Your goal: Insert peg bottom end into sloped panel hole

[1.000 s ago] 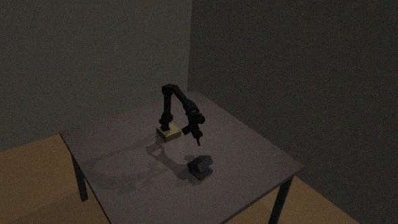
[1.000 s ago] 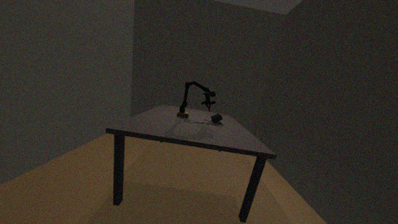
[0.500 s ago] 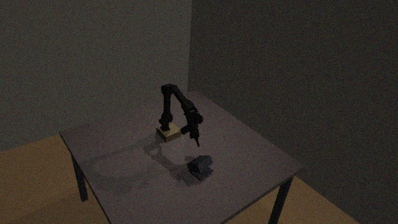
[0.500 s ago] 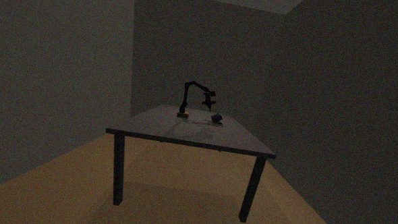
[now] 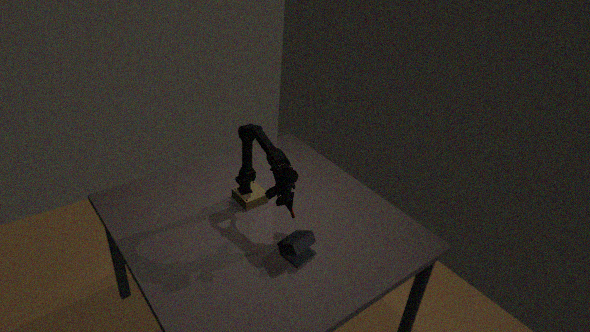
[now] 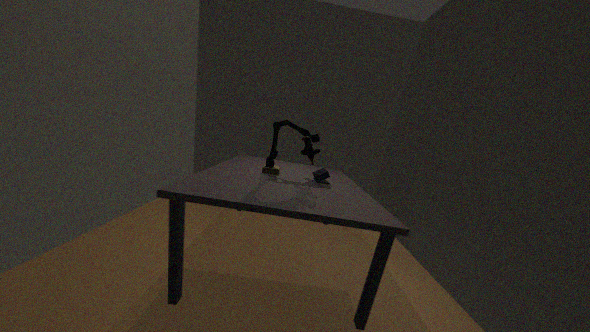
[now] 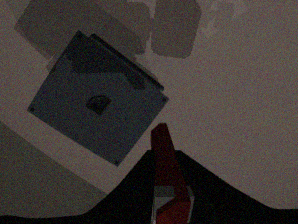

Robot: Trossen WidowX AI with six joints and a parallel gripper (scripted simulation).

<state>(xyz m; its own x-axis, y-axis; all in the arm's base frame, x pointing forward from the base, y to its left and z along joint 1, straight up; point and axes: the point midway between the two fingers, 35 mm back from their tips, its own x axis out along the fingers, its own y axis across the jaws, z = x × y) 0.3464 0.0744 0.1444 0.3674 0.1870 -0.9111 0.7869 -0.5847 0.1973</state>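
Now: gripper tip 10 cm short of the sloped panel, 2 cm to the left of it and 11 cm above it. The rest, counted from my gripper tip: red peg: 1 cm behind, 2 cm above.
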